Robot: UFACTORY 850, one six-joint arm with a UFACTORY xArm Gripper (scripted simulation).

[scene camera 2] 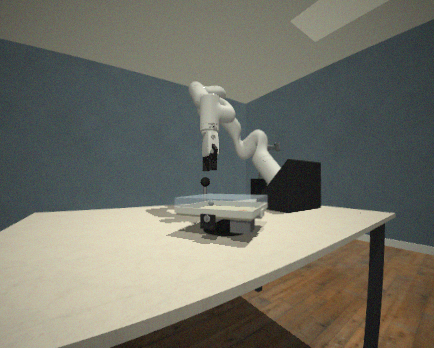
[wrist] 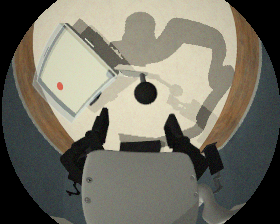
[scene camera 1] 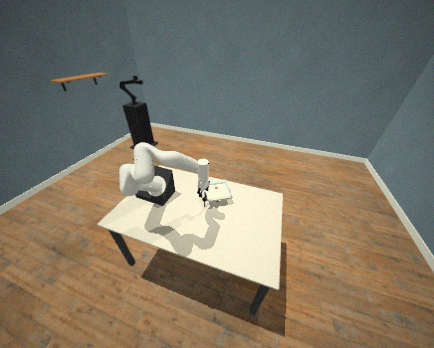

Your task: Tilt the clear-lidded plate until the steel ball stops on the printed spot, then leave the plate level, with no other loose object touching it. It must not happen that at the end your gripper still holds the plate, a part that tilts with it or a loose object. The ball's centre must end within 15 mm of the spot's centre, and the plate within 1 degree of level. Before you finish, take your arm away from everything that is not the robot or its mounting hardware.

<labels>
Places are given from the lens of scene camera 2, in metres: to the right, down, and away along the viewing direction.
clear-lidded plate [scene camera 2: 240, 208]: 0.06, 0.08, 0.46
</labels>
